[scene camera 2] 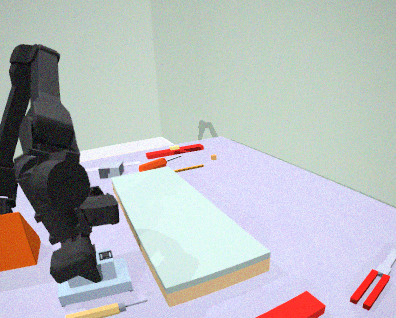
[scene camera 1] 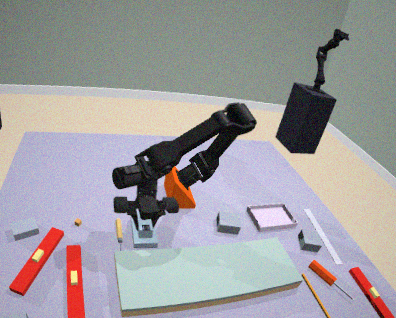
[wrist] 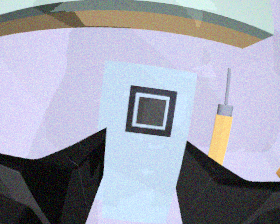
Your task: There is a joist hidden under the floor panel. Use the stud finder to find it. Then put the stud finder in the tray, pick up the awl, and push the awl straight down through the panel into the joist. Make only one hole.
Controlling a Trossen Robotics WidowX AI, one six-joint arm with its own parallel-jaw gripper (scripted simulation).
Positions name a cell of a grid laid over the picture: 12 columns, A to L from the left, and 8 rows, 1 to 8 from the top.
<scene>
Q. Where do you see a stud finder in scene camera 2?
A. D8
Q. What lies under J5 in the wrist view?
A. An awl.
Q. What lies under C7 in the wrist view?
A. My gripper.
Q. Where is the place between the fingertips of my gripper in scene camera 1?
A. At E6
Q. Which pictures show my gripper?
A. Scene camera 2, scene camera 1 and the wrist view: all of them.
</scene>
